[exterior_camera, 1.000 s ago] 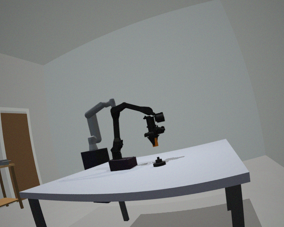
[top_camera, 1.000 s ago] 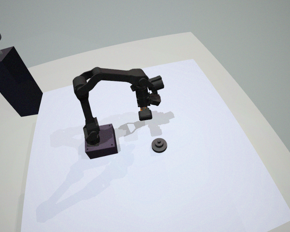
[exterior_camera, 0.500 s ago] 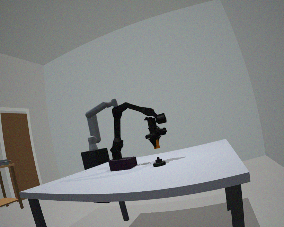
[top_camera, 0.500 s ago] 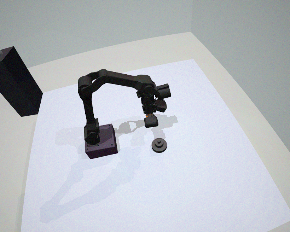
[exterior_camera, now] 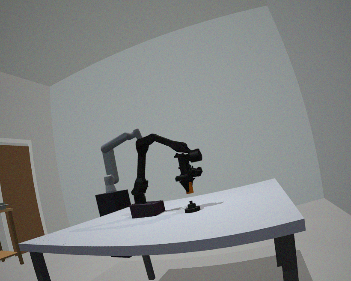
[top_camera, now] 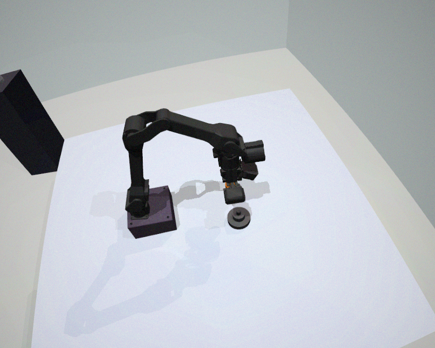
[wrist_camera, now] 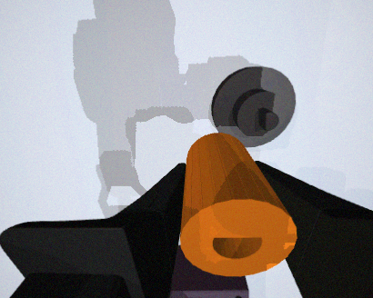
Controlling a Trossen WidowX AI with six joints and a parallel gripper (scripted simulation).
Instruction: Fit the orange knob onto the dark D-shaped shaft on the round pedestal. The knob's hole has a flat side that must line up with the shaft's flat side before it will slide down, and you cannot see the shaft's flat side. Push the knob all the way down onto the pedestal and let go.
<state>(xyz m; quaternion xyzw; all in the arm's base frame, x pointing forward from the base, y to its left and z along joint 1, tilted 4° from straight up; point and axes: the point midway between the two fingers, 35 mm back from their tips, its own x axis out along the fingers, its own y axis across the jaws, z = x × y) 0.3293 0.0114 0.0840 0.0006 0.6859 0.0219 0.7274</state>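
My gripper tip is now 2 cm short of the pedestal, 5 cm to the left of it and 8 cm above it. Also, from my gripper tip: orange knob 2 cm above.
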